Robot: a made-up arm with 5 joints.
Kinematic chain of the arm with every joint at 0, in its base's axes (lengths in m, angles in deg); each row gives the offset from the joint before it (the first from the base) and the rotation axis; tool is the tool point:
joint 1: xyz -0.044 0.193 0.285 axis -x
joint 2: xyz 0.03 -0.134 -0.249 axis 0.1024 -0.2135 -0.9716
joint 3: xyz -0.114 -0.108 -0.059 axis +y
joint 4: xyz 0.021 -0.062 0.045 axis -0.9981 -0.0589 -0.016
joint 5: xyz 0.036 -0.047 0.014 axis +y
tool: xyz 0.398 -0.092 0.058
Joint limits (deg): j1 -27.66..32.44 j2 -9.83..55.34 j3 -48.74..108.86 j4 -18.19..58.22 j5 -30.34..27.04
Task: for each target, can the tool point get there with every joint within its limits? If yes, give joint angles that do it. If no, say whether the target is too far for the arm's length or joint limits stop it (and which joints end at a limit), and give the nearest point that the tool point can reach.
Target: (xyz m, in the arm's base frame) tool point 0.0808 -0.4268 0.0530
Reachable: yes | joints 6.15 39.60 13.47 37.22 16.12
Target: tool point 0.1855 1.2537 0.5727
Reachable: no: too far | nearest point -0.1870 0.2354 0.4260 | short by 1.094 m
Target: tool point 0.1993 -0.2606 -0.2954
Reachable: yes | joints 12.93 16.51 86.69 40.49 -23.43
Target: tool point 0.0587 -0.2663 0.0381
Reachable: yes | joints -17.17 50.29 9.53 42.52 -11.14
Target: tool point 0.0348 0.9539 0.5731
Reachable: no: joint limits stop it (at a limit: joint 1, joint 2, joint 3, joint 4, joint 5) | nearest point -0.1870 0.2354 0.4260 | short by 0.766 m
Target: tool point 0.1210 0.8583 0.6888
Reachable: no: joint limits stop it (at a limit: joint 1, joint 2, joint 4, joint 5) | nearest point 0.0192 0.1594 0.4859 | short by 0.735 m
